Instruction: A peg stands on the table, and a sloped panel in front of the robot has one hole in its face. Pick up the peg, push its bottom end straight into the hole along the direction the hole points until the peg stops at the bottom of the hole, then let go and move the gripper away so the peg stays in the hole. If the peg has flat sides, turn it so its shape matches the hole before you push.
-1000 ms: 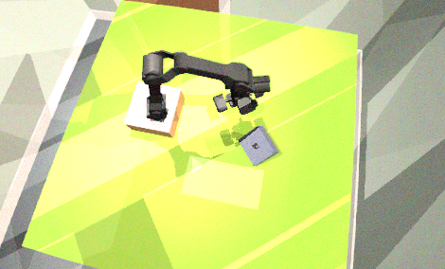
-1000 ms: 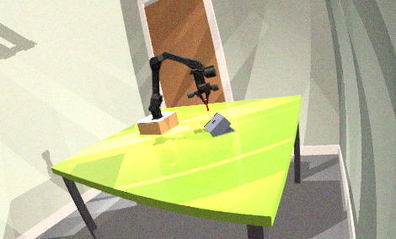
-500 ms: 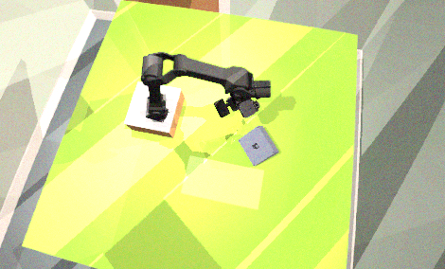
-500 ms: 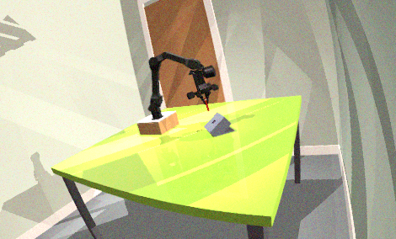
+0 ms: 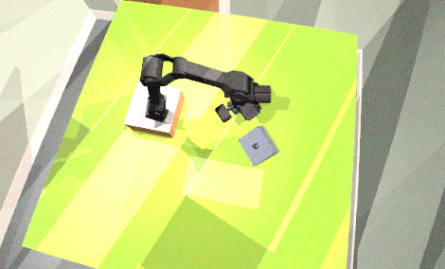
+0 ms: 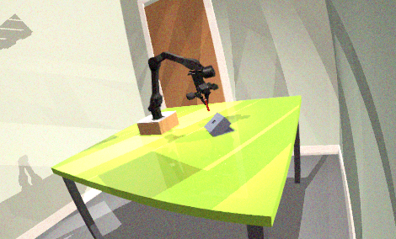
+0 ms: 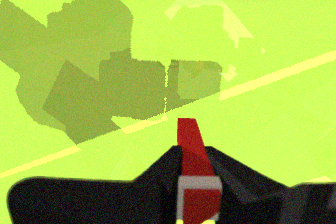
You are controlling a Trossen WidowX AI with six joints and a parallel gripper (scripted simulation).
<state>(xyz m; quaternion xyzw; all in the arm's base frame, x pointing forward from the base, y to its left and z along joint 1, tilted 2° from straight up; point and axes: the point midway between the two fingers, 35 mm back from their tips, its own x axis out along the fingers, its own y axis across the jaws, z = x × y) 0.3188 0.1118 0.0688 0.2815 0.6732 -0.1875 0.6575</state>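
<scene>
Right now my gripper tip is 120 mm short of the sloped panel, 110 mm to the left of it and 90 mm above it. Also, from my gripper tip: red peg 20 mm above.
</scene>
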